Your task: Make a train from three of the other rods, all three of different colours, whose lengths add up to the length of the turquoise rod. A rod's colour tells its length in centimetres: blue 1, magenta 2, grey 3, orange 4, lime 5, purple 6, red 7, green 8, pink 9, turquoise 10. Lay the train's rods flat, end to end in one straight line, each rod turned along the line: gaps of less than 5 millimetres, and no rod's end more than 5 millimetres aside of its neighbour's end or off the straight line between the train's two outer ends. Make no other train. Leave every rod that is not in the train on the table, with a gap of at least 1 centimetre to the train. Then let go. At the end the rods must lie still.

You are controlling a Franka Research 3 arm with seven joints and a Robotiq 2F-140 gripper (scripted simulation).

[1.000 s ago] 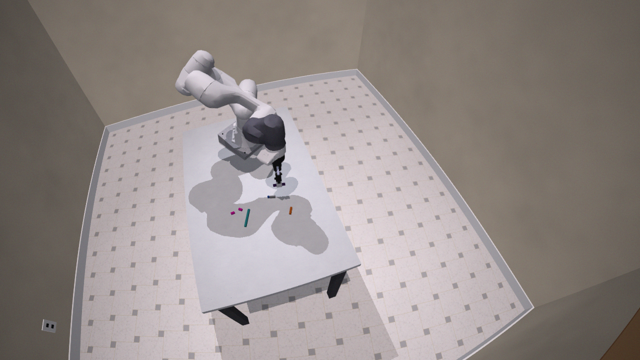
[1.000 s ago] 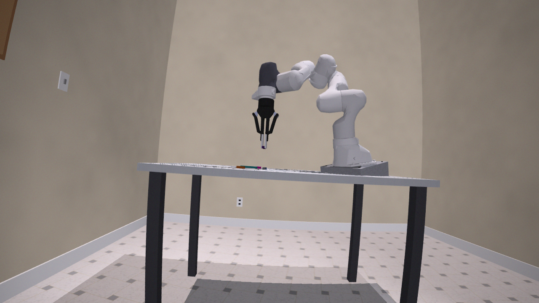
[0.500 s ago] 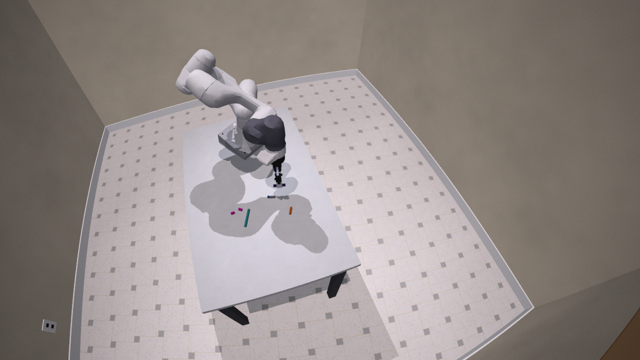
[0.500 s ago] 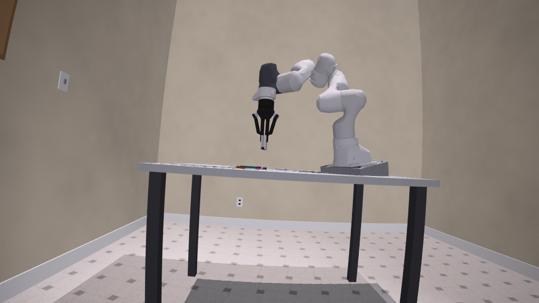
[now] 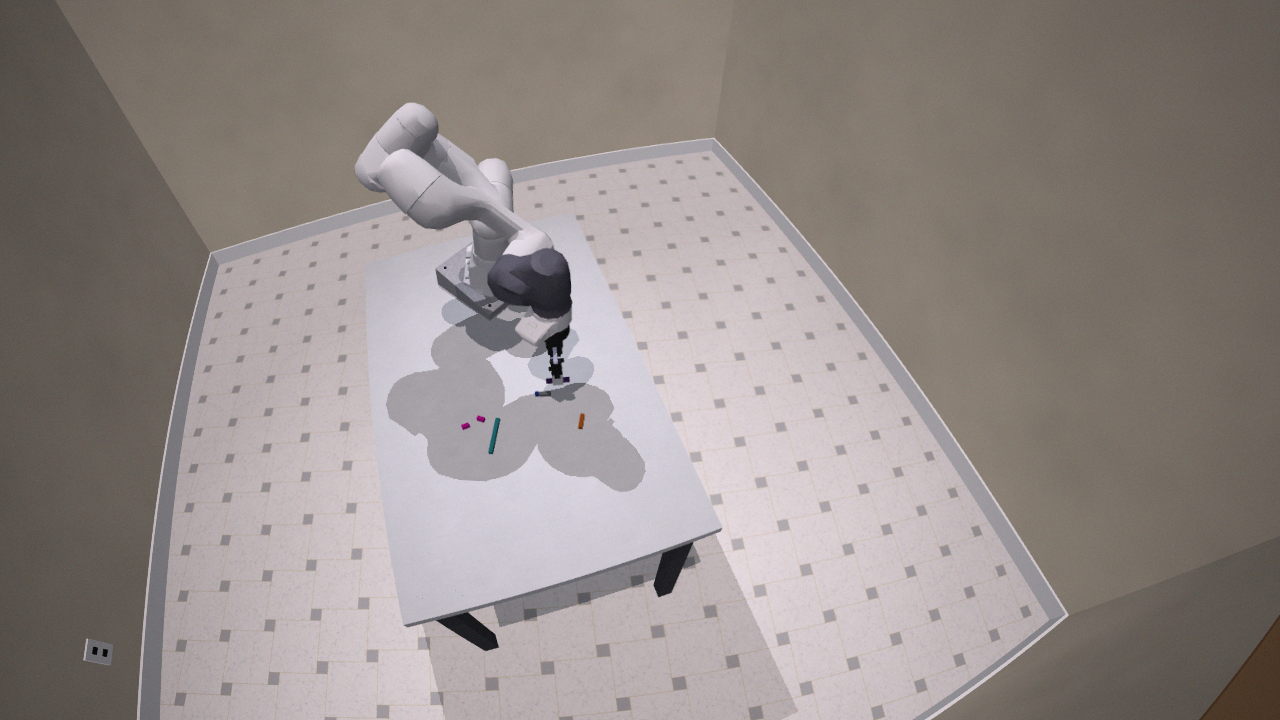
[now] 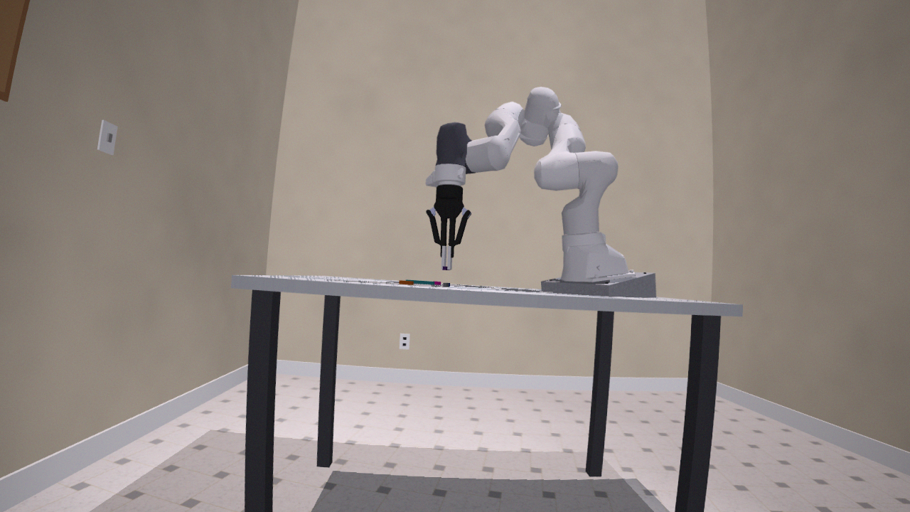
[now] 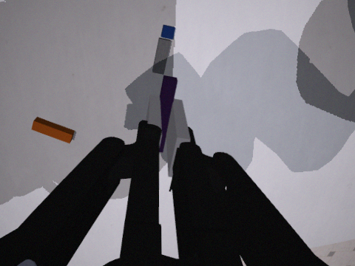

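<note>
The grey rod lies 4 cm to the right of my hand and 8 cm below it. From my hand the other things lie so: orange rod 11 cm ahead, 3 cm to the left, 8 cm below; purple rod 3 cm below; blue rod 1 cm behind, 6 cm to the right, 8 cm below.
</note>
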